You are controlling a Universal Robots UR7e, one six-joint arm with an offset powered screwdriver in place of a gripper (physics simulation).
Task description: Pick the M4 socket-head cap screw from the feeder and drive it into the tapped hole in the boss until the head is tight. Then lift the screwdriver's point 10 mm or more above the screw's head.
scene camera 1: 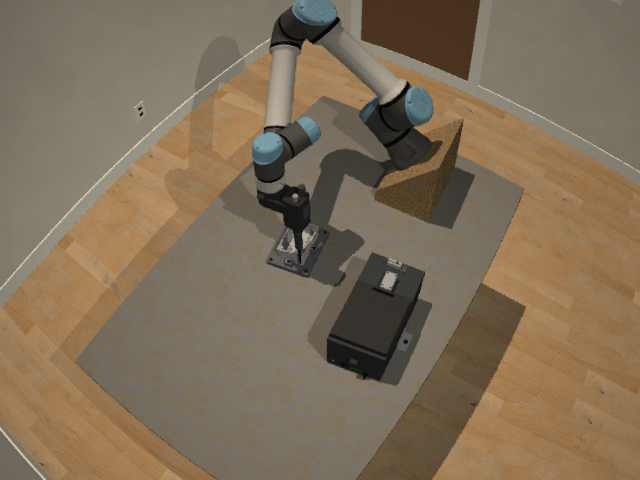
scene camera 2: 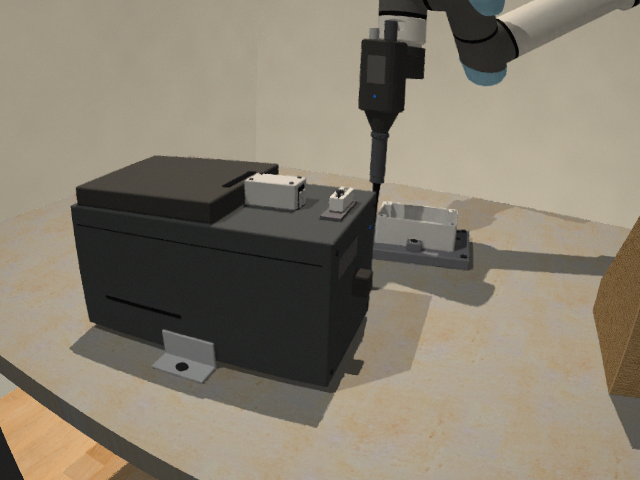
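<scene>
My gripper, a black powered screwdriver [scene camera 1: 300,261], points down at the front end of a pale open-topped housing [scene camera 1: 285,244] [scene camera 2: 417,229] on a dark plate [scene camera 1: 295,270] [scene camera 2: 444,260]. In scene camera 2 its thin bit [scene camera 2: 376,193] passes behind the feeder's corner, so the tip is hidden. I cannot tell whether the tip touches a screw or the boss, or which boss it is over. No screw can be made out at the tip. The black feeder [scene camera 1: 369,317] [scene camera 2: 206,273] stands apart from the plate; a small dark piece [scene camera 2: 340,193] shows in its white pickup nest [scene camera 1: 394,262] [scene camera 2: 338,202].
A white block [scene camera 1: 388,280] [scene camera 2: 271,191] sits on the feeder's top. A metal bracket [scene camera 1: 405,341] [scene camera 2: 188,356] is at the feeder's side. A brown wedge-shaped block [scene camera 1: 421,183] [scene camera 2: 622,310] stands by the arm's base. The grey table [scene camera 1: 206,335] [scene camera 2: 465,392] carries these things.
</scene>
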